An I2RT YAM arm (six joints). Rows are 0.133 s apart.
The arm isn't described. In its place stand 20 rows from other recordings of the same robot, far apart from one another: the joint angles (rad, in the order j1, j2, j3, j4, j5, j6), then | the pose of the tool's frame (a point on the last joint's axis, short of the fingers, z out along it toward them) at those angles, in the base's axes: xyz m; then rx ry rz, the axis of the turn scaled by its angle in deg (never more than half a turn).
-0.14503 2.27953 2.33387 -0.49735 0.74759 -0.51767 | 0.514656 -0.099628 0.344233 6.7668 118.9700 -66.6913
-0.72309 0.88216 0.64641 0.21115 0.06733 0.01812 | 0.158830 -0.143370 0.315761 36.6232 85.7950 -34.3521
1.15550 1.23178 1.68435 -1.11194 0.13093 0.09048 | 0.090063 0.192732 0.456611 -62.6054 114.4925 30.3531
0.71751 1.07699 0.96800 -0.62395 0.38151 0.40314 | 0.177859 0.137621 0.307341 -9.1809 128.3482 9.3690
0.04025 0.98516 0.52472 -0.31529 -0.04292 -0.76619 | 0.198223 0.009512 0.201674 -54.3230 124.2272 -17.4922
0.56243 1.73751 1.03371 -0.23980 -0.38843 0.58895 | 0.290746 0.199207 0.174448 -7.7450 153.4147 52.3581
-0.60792 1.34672 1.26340 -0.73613 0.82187 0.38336 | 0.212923 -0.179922 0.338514 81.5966 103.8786 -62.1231
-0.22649 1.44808 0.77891 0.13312 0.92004 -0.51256 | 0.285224 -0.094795 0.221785 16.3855 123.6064 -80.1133
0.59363 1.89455 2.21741 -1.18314 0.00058 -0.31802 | 0.322271 0.217453 0.415340 -61.3991 125.2720 7.0699
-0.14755 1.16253 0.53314 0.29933 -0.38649 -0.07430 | 0.249019 -0.023445 0.225417 -11.0063 107.2271 12.3186
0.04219 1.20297 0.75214 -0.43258 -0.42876 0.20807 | 0.238393 0.024878 0.224879 0.7255 140.2224 36.4446
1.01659 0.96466 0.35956 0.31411 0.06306 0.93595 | 0.112504 0.177517 0.209028 -1.9999 118.7074 71.0962
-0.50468 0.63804 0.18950 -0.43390 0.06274 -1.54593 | 0.107726 -0.062057 0.133978 -75.5397 135.2445 -49.9874
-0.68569 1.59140 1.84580 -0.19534 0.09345 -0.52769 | 0.273980 -0.228440 0.503631 11.7849 91.1592 -59.0557
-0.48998 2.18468 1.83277 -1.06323 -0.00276 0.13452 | 0.388042 -0.206856 0.192898 52.5694 162.9093 -2.1277
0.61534 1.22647 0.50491 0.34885 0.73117 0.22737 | 0.216279 0.123776 0.208620 6.5197 105.6317 -7.1753
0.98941 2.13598 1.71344 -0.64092 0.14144 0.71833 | 0.258204 0.383776 0.195217 -17.9288 152.3048 22.8289
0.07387 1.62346 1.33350 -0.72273 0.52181 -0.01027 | 0.341735 0.007497 0.275632 4.9201 143.4613 -36.8905
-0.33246 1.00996 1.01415 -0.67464 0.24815 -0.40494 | 0.195030 -0.076589 0.330665 3.1632 132.0026 -38.2891
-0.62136 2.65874 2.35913 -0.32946 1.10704 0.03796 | 0.451691 -0.362553 0.168184 74.0632 100.6395 -87.9963
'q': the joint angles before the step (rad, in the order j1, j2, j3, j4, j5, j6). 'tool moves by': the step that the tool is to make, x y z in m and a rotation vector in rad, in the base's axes. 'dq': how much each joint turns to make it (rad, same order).
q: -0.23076 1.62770 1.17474 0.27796 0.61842 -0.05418
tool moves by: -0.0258 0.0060 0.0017 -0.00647 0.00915 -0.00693
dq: 0.00055 -0.10098 -0.09391 -0.00951 0.00883 -0.00855
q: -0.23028 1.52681 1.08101 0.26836 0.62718 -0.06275
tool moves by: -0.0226 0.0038 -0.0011 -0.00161 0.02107 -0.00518
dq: -0.00418 -0.08728 -0.07720 -0.02576 0.00216 -0.00757
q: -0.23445 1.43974 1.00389 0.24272 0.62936 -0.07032
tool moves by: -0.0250 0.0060 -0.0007 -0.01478 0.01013 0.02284
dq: -0.00190 -0.10380 -0.08969 -0.00550 -0.02116 -0.02588
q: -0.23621 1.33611 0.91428 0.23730 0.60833 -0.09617
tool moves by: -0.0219 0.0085 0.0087 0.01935 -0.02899 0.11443
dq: -0.00163 -0.11128 -0.04960 -0.04114 -0.11874 0.00598
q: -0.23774 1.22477 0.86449 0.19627 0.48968 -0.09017
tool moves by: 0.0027 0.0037 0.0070 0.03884 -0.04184 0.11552
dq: 0.00119 -0.00381 0.01899 -0.00468 -0.12031 0.03228
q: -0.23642 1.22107 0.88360 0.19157 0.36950 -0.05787
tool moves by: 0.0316 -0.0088 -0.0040 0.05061 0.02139 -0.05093
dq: 0.00086 0.13937 0.10526 -0.02018 0.04342 0.05675
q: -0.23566 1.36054 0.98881 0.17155 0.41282 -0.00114
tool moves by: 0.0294 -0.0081 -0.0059 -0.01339 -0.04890 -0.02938
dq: -0.00021 0.12503 0.06085 0.11326 0.02900 0.00387
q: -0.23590 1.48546 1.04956 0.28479 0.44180 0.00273
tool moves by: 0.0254 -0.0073 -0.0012 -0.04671 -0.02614 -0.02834
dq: -0.00031 0.10576 0.07401 0.08562 0.03268 -0.03961
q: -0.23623 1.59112 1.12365 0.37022 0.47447 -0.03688
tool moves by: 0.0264 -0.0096 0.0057 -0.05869 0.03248 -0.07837
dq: -0.00149 0.10608 0.13072 -0.00982 0.08240 -0.06610
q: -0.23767 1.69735 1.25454 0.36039 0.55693 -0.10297
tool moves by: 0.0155 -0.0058 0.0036 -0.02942 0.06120 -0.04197
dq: -0.00159 0.06114 0.09678 -0.06268 0.04433 -0.04656
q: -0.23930 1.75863 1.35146 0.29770 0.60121 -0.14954
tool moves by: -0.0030 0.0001 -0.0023 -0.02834 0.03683 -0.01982
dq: 0.00020 -0.00776 -0.01657 0.00351 0.02395 -0.04132
